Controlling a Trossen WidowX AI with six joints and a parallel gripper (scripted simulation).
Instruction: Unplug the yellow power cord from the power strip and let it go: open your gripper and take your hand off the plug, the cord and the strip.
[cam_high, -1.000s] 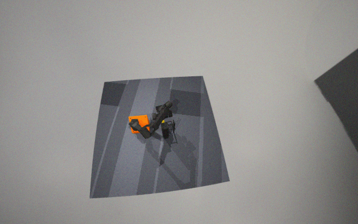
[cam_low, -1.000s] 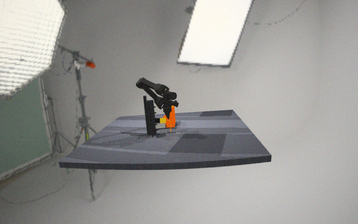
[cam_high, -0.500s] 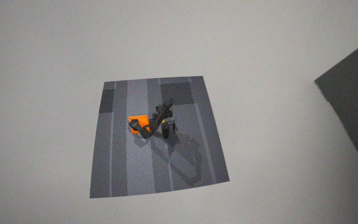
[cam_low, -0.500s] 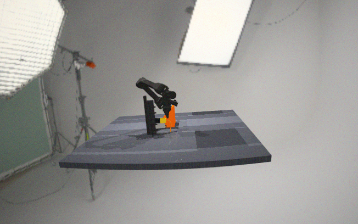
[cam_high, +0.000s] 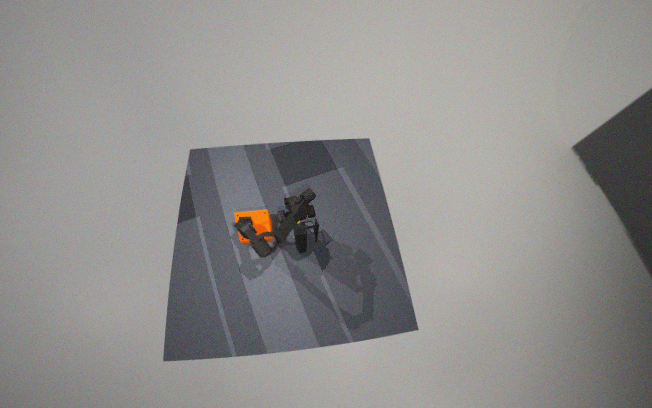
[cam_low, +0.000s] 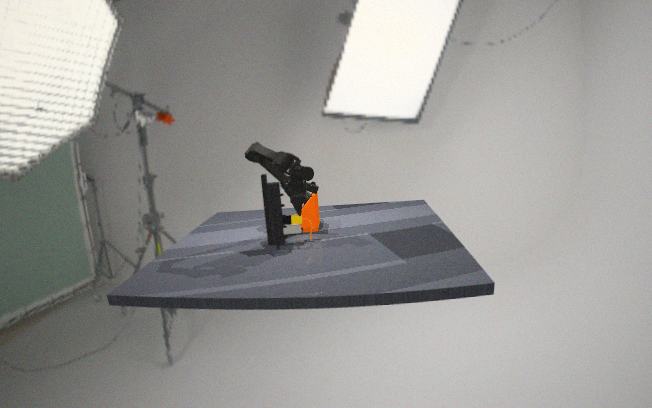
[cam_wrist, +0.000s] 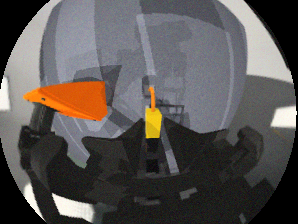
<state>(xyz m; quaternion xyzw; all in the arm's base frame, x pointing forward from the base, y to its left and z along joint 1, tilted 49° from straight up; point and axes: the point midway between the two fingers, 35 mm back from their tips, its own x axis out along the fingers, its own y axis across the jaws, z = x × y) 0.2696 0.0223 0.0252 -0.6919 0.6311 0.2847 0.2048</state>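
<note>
Now: gripper tip 10 mm short of the yellow plug, 30 mm to the left of it and 10 mm above it.
</note>
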